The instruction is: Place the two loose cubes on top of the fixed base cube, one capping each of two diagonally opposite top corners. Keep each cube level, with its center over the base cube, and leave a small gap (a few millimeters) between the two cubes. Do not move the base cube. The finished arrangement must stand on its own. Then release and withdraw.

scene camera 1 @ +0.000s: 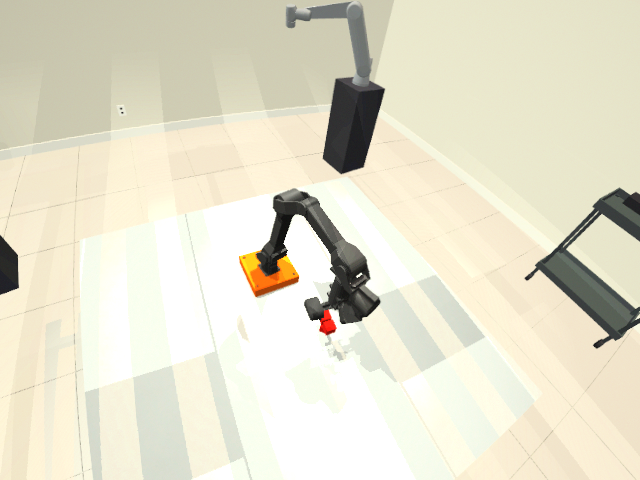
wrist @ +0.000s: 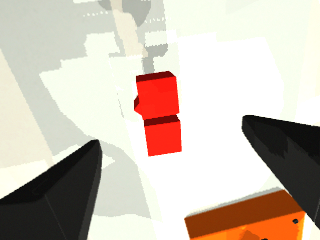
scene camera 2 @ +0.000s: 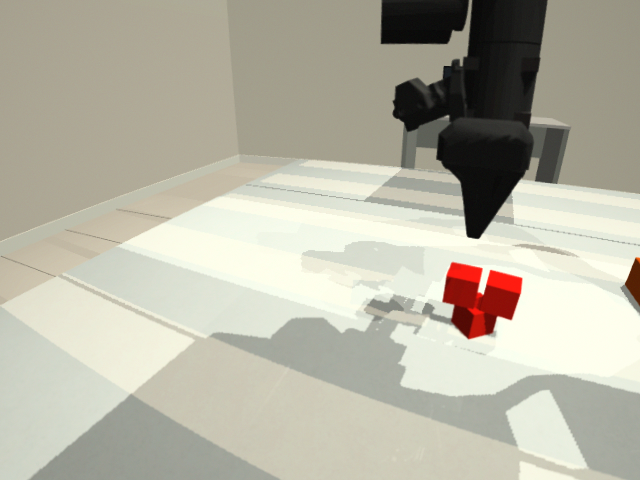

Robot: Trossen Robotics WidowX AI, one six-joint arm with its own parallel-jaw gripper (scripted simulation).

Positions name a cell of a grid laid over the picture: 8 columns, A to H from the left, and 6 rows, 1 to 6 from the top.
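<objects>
Gripper visible in scene camera 1 (E4), wrist view (E4), scene camera 2 (F3).
</objects>
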